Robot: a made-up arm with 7 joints.
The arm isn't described. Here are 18 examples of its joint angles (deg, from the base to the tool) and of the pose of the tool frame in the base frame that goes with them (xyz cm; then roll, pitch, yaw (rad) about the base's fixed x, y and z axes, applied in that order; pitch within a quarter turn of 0, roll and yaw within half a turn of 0).
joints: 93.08 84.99 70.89 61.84 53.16 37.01 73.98
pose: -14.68 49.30 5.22 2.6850 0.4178 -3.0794
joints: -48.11 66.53 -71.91 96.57 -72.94 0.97 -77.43
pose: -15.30 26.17 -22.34 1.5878 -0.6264 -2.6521
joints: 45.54 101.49 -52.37 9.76 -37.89 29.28 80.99
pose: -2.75 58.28 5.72 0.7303 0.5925 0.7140
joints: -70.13 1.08 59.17 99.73 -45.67 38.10 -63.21
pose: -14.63 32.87 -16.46 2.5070 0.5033 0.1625
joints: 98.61 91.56 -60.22 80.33 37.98 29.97 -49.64
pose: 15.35 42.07 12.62 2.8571 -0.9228 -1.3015
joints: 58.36 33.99 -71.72 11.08 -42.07 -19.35 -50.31
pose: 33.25 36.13 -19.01 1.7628 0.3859 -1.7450
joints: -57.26 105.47 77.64 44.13 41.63 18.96 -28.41
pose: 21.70 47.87 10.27 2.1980 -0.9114 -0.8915
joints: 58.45 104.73 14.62 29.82 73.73 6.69 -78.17
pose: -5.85 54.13 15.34 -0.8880 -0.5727 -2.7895
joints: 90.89 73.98 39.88 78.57 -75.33 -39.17 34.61
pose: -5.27 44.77 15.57 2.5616 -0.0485 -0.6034
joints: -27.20 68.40 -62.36 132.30 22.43 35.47 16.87
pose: -0.99 18.44 -17.55 -0.6873 -0.3863 -1.0478
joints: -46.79 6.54 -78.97 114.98 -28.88 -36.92 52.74
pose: -9.51 -1.84 -13.88 2.6175 -0.7909 1.6155
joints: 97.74 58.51 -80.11 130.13 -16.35 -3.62 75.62
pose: 17.94 15.07 5.19 0.4136 0.5304 -2.8203
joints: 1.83 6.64 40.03 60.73 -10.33 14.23 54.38
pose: 14.90 30.35 -31.34 -0.5847 -0.8663 0.3472
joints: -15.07 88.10 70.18 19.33 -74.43 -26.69 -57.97
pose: 3.57 57.92 4.27 2.6513 0.4251 -0.5944
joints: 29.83 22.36 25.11 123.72 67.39 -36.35 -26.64
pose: 17.56 26.12 0.87 -2.3688 0.3949 2.7067
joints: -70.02 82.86 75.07 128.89 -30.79 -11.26 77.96
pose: 14.83 26.91 0.95 0.1965 0.5649 -2.3053
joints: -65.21 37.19 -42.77 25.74 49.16 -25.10 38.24
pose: -30.92 35.36 -21.58 -0.4718 0.3835 -0.1895
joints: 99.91 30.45 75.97 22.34 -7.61 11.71 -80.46
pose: 31.88 43.02 7.52 -0.3201 -0.2528 2.3388
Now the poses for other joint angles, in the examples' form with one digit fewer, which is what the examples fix.
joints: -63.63 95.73 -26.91 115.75 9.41 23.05 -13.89
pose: 1.1 29.8 -18.1 0.167 0.004 -1.509
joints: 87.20 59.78 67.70 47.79 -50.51 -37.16 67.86
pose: 6.7 54.2 5.5 2.379 -0.562 -1.666
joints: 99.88 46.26 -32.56 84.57 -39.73 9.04 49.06
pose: 22.1 25.4 21.6 1.970 0.152 -1.584
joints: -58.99 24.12 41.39 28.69 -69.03 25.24 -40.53
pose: -26.2 37.9 -24.5 0.917 1.291 -0.779
